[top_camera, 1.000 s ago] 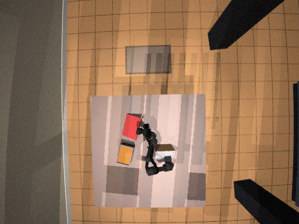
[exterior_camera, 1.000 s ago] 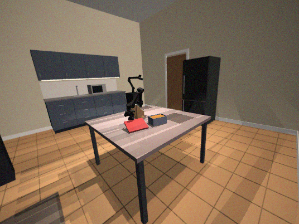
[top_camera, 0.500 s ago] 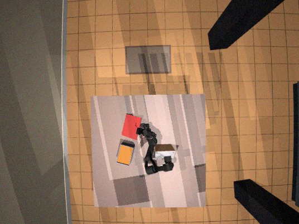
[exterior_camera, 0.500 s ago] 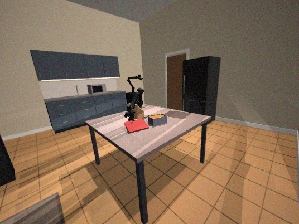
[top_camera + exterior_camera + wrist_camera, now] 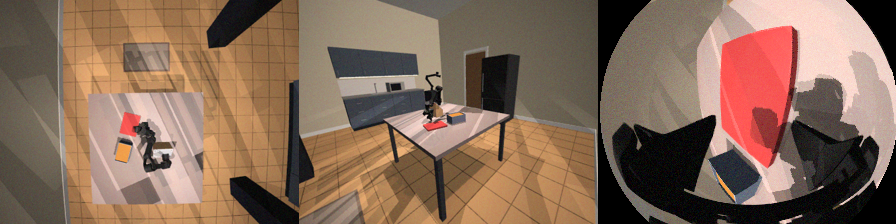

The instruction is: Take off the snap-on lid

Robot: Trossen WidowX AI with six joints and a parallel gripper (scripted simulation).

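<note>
Right now my gripper tip is 80 mm short of the red lid, 30 mm to the left of it and 50 mm above it. The rest, counted from my gripper tip: storage box: 180 mm ahead, 250 mm to the left, 20 mm below.
</note>
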